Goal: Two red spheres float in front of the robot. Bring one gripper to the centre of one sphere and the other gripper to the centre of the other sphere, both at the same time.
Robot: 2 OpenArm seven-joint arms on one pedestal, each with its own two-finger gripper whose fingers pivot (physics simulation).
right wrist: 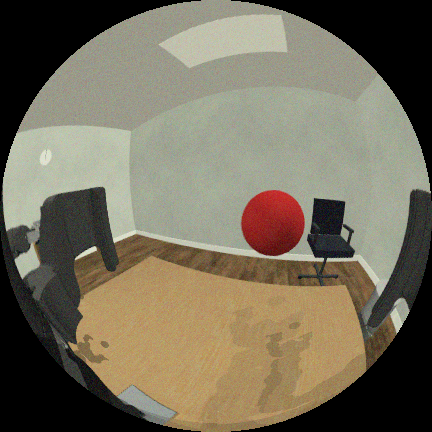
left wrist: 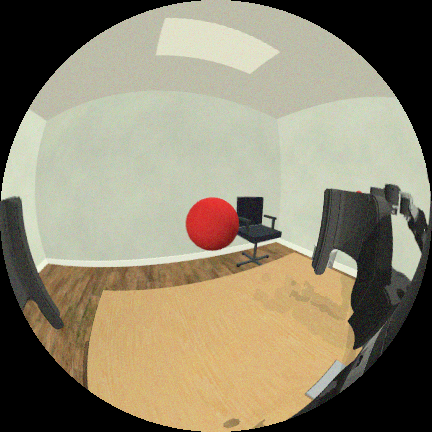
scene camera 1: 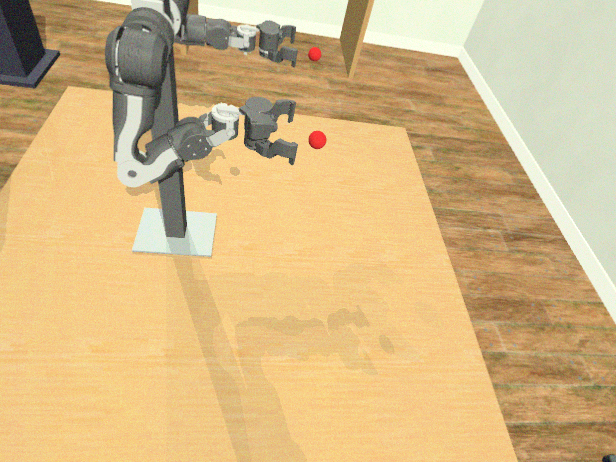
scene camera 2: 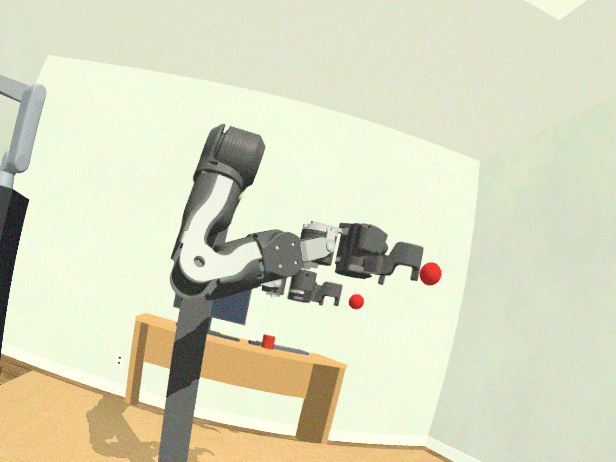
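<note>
One red sphere (scene camera 1: 314,54) (scene camera 2: 356,301) (left wrist: 212,223) floats a short gap beyond the fingertips of my left gripper (scene camera 1: 293,46) (scene camera 2: 336,299), which is open and empty. In the left wrist view it shows between the two fingers, near the middle of the picture. The other red sphere (scene camera 1: 317,140) (scene camera 2: 430,273) (right wrist: 273,223) floats just beyond the fingertips of my right gripper (scene camera 1: 293,136) (scene camera 2: 415,270), also open and empty. In the right wrist view it lies between the fingers, right of the picture's middle. Neither sphere is between fingertips in scene camera 1.
The pedestal's pale base plate (scene camera 1: 200,235) stands on the wooden mat (scene camera 1: 300,250). A desk (scene camera 2: 250,365) with a red cup (scene camera 2: 268,341) stands behind the arms in scene camera 2. An office chair (left wrist: 259,231) (right wrist: 330,245) stands in the background beyond the mat.
</note>
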